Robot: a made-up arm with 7 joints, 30 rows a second.
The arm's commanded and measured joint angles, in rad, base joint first. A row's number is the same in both.
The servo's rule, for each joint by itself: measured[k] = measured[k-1] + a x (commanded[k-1-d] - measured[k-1]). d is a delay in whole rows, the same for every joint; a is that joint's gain. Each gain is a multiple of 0.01, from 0.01 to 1. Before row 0 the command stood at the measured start. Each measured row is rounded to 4 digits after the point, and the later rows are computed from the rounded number. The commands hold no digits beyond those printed.
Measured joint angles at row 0:
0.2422, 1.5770, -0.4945, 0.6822, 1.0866, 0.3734, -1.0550
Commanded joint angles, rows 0 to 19:
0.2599, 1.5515, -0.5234, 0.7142, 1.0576, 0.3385, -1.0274
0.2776, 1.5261, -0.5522, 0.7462, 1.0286, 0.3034, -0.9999
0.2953, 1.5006, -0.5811, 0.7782, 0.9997, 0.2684, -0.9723
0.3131, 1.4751, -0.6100, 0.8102, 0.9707, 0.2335, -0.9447
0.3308, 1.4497, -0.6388, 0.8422, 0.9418, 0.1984, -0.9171
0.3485, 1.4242, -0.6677, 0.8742, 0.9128, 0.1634, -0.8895
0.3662, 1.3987, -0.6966, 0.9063, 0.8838, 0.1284, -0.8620
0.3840, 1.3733, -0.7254, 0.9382, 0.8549, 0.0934, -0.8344
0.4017, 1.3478, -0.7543, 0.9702, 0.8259, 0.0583, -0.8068
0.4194, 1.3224, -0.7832, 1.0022, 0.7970, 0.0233, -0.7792
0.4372, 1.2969, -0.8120, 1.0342, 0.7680, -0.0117, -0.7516
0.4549, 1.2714, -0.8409, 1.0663, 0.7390, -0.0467, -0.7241
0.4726, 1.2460, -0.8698, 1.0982, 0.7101, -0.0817, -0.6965
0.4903, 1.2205, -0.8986, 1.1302, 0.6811, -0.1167, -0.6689
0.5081, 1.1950, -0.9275, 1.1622, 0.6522, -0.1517, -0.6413
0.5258, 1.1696, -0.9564, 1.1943, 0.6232, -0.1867, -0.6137
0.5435, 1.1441, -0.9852, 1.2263, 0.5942, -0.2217, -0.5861
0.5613, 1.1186, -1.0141, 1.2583, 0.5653, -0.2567, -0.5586
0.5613, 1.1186, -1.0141, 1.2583, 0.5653, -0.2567, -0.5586
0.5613, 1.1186, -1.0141, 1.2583, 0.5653, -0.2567, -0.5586
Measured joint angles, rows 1 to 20:
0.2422, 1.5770, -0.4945, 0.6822, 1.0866, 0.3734, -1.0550
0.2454, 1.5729, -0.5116, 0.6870, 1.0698, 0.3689, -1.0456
0.2512, 1.5654, -0.5356, 0.6959, 1.0459, 0.3604, -1.0301
0.2591, 1.5550, -0.5624, 0.7082, 1.0191, 0.3484, -1.0104
0.2688, 1.5422, -0.5905, 0.7235, 0.9910, 0.3335, -0.9881
0.2800, 1.5274, -0.6190, 0.7413, 0.9625, 0.3159, -0.9640
0.2923, 1.5109, -0.6477, 0.7612, 0.9337, 0.2961, -0.9387
0.3056, 1.4929, -0.6766, 0.7830, 0.9048, 0.2743, -0.9126
0.3197, 1.4738, -0.7054, 0.8063, 0.8759, 0.2508, -0.8860
0.3345, 1.4536, -0.7343, 0.8309, 0.8469, 0.2258, -0.8591
0.3498, 1.4326, -0.7632, 0.8566, 0.8180, 0.1995, -0.8319
0.3655, 1.4109, -0.7920, 0.8832, 0.7890, 0.1720, -0.8046
0.3816, 1.3886, -0.8209, 0.9107, 0.7600, 0.1436, -0.7772
0.3980, 1.3658, -0.8498, 0.9388, 0.7311, 0.1143, -0.7498
0.4146, 1.3426, -0.8786, 0.9675, 0.7021, 0.0843, -0.7223
0.4314, 1.3190, -0.9075, 0.9967, 0.6732, 0.0536, -0.6948
0.4484, 1.2951, -0.9364, 1.0263, 0.6442, 0.0224, -0.6672
0.4655, 1.2709, -0.9652, 1.0563, 0.6152, -0.0093, -0.6396
0.4827, 1.2465, -0.9941, 1.0866, 0.5863, -0.0415, -0.6121
0.4968, 1.2260, -1.0059, 1.1124, 0.5741, -0.0695, -0.5939
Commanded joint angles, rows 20 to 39:
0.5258, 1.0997, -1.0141, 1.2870, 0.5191, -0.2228, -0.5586
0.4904, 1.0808, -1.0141, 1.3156, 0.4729, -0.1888, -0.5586
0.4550, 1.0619, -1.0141, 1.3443, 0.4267, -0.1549, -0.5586
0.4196, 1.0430, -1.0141, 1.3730, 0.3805, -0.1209, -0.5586
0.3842, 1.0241, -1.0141, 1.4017, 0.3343, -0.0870, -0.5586
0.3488, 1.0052, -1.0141, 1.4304, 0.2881, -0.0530, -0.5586
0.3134, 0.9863, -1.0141, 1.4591, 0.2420, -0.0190, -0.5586
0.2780, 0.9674, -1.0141, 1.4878, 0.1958, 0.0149, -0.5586
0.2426, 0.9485, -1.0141, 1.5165, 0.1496, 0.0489, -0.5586
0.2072, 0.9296, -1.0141, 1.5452, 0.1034, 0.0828, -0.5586
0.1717, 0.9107, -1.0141, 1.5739, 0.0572, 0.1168, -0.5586
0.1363, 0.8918, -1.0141, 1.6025, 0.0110, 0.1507, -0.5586
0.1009, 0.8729, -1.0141, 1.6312, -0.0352, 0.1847, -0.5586
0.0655, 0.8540, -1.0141, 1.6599, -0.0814, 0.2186, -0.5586
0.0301, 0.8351, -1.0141, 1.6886, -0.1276, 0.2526, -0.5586
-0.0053, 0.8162, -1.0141, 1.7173, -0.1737, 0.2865, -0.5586
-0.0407, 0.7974, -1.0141, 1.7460, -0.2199, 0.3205, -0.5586
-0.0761, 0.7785, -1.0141, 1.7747, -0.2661, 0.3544, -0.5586
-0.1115, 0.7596, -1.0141, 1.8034, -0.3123, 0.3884, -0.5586
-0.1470, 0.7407, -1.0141, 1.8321, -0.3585, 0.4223, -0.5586
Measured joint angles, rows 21 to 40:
0.5084, 1.2088, -1.0107, 1.1343, 0.5690, -0.0938, -0.5819
0.5115, 1.1913, -1.0127, 1.1572, 0.5401, -0.1106, -0.5740
0.5077, 1.1736, -1.0135, 1.1810, 0.5011, -0.1208, -0.5688
0.4982, 1.1557, -1.0139, 1.2055, 0.4579, -0.1252, -0.5653
0.4841, 1.1377, -1.0140, 1.2306, 0.4130, -0.1246, -0.5630
0.4661, 1.1195, -1.0141, 1.2563, 0.3674, -0.1197, -0.5615
0.4450, 1.1012, -1.0141, 1.2824, 0.3214, -0.1110, -0.5605
0.4213, 1.0828, -1.0141, 1.3089, 0.2753, -0.0990, -0.5599
0.3955, 1.0643, -1.0141, 1.3357, 0.2292, -0.0842, -0.5595
0.3680, 1.0458, -1.0141, 1.3628, 0.1830, -0.0669, -0.5592
0.3391, 1.0272, -1.0141, 1.3902, 0.1368, -0.0474, -0.5590
0.3090, 1.0086, -1.0141, 1.4178, 0.0906, -0.0261, -0.5589
0.2779, 0.9899, -1.0141, 1.4455, 0.0444, -0.0031, -0.5588
0.2460, 0.9712, -1.0141, 1.4734, -0.0018, 0.0213, -0.5587
0.2135, 0.9524, -1.0141, 1.5014, -0.0480, 0.0469, -0.5587
0.1805, 0.9336, -1.0141, 1.5295, -0.0942, 0.0736, -0.5587
0.1471, 0.9148, -1.0141, 1.5577, -0.1403, 0.1013, -0.5587
0.1133, 0.8960, -1.0141, 1.5859, -0.1865, 0.1298, -0.5587
0.0792, 0.8772, -1.0141, 1.6142, -0.2327, 0.1590, -0.5587
0.0449, 0.8584, -1.0141, 1.6426, -0.2789, 0.1888, -0.5587

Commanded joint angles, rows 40 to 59:
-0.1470, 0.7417, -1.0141, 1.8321, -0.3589, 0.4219, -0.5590
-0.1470, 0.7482, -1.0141, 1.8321, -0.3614, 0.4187, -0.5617
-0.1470, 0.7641, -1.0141, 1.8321, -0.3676, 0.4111, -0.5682
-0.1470, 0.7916, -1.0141, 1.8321, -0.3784, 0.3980, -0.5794
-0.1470, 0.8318, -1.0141, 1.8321, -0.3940, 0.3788, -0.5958
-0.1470, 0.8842, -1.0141, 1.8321, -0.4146, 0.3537, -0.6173
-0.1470, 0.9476, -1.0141, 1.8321, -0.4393, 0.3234, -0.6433
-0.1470, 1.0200, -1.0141, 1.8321, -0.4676, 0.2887, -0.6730
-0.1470, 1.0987, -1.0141, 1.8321, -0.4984, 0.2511, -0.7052
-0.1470, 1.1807, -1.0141, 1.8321, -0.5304, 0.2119, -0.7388
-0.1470, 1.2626, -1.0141, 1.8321, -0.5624, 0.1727, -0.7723
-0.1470, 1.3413, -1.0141, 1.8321, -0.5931, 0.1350, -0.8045
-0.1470, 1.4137, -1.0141, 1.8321, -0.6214, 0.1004, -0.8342
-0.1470, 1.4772, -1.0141, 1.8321, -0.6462, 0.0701, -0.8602
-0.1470, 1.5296, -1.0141, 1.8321, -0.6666, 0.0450, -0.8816
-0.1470, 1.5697, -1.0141, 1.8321, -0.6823, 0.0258, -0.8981
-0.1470, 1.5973, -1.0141, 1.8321, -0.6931, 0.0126, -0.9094
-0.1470, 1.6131, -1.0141, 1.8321, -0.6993, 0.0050, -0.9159
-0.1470, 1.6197, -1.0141, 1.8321, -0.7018, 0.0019, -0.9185
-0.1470, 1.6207, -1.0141, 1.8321, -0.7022, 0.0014, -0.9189
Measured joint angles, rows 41 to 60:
0.0104, 0.8396, -1.0141, 1.6710, -0.3251, 0.2192, -0.5587
-0.0179, 0.8239, -1.0141, 1.6952, -0.3447, 0.2456, -0.5588
-0.0411, 0.8118, -1.0141, 1.7157, -0.3544, 0.2681, -0.5598
-0.0602, 0.8042, -1.0141, 1.7332, -0.3621, 0.2867, -0.5627
-0.0758, 0.8022, -1.0141, 1.7480, -0.3716, 0.3012, -0.5684
-0.0886, 0.8069, -1.0141, 1.7606, -0.3846, 0.3113, -0.5777
-0.0991, 0.8193, -1.0141, 1.7713, -0.4020, 0.3168, -0.5912
-0.1077, 0.8398, -1.0141, 1.7804, -0.4236, 0.3177, -0.6089
-0.1148, 0.8686, -1.0141, 1.7882, -0.4491, 0.3139, -0.6307
-0.1206, 0.9054, -1.0141, 1.7948, -0.4777, 0.3057, -0.6560
-0.1254, 0.9494, -1.0141, 1.8004, -0.5083, 0.2935, -0.6842
-0.1293, 0.9995, -1.0141, 1.8052, -0.5397, 0.2778, -0.7142
-0.1325, 1.0542, -1.0141, 1.8092, -0.5707, 0.2592, -0.7449
-0.1351, 1.1117, -1.0141, 1.8126, -0.6001, 0.2386, -0.7753
-0.1372, 1.1702, -1.0141, 1.8155, -0.6268, 0.2167, -0.8042
-0.1390, 1.2277, -1.0141, 1.8180, -0.6499, 0.1944, -0.8305
-0.1404, 1.2824, -1.0141, 1.8201, -0.6687, 0.1725, -0.8535
-0.1416, 1.3328, -1.0141, 1.8219, -0.6829, 0.1517, -0.8725
-0.1426, 1.3776, -1.0141, 1.8234, -0.6924, 0.1326, -0.8873
-0.1434, 1.4163, -1.0141, 1.8247, -0.6979, 0.1156, -0.8979

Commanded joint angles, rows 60 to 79:
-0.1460, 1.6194, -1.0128, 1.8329, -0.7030, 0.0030, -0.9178
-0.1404, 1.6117, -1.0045, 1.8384, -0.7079, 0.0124, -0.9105
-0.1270, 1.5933, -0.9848, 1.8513, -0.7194, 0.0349, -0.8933
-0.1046, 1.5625, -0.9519, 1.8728, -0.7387, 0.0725, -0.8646
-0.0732, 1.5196, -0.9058, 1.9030, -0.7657, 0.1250, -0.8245
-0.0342, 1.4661, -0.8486, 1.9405, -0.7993, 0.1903, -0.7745
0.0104, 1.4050, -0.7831, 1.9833, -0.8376, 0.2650, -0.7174
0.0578, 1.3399, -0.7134, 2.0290, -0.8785, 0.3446, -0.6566
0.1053, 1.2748, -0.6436, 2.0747, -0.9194, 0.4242, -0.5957
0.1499, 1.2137, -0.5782, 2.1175, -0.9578, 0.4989, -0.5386
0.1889, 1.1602, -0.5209, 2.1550, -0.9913, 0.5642, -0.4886
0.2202, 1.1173, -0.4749, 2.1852, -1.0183, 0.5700, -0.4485
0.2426, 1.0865, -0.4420, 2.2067, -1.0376, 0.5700, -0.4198
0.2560, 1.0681, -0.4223, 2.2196, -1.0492, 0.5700, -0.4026
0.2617, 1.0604, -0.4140, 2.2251, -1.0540, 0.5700, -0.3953
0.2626, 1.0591, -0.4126, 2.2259, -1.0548, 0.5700, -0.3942
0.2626, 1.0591, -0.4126, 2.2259, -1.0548, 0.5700, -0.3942
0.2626, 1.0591, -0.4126, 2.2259, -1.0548, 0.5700, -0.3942
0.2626, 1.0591, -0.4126, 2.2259, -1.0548, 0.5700, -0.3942
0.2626, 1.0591, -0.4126, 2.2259, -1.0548, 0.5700, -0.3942
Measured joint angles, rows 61 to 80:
-0.1440, 1.4490, -1.0141, 1.8258, -0.7004, 0.1008, -0.9050
-0.1444, 1.4763, -1.0133, 1.8269, -0.7019, 0.0881, -0.9094
-0.1437, 1.4980, -1.0081, 1.8286, -0.7054, 0.0783, -0.9098
-0.1407, 1.5132, -0.9944, 1.8320, -0.7135, 0.0727, -0.9042
-0.1342, 1.5211, -0.9693, 1.8381, -0.7281, 0.0727, -0.8907
-0.1232, 1.5209, -0.9318, 1.8478, -0.7499, 0.0795, -0.8682
-0.1072, 1.5121, -0.8827, 1.8617, -0.7786, 0.0939, -0.8363
-0.0860, 1.4950, -0.8239, 1.8799, -0.8128, 0.1161, -0.7959
-0.0601, 1.4702, -0.7587, 1.9023, -0.8509, 0.1458, -0.7485
-0.0303, 1.4389, -0.6908, 1.9282, -0.8906, 0.1820, -0.6965
0.0021, 1.4029, -0.6244, 1.9566, -0.9296, 0.2232, -0.6428
0.0357, 1.3641, -0.5633, 1.9864, -0.9654, 0.2675, -0.5904
0.0689, 1.3246, -0.5111, 2.0162, -0.9961, 0.3068, -0.5422
0.1002, 1.2865, -0.4703, 2.0448, -1.0202, 0.3410, -0.5006
0.1282, 1.2516, -0.4420, 2.0710, -1.0370, 0.3708, -0.4673
0.1522, 1.2210, -0.4255, 2.0941, -1.0469, 0.3967, -0.4428
0.1721, 1.1951, -0.4179, 2.1139, -1.0515, 0.4192, -0.4263
0.1884, 1.1733, -0.4148, 2.1307, -1.0534, 0.4388, -0.4154
0.2018, 1.1550, -0.4135, 2.1450, -1.0542, 0.4559, -0.4082
0.2127, 1.1397, -0.4130, 2.1571, -1.0545, 0.4707, -0.4034

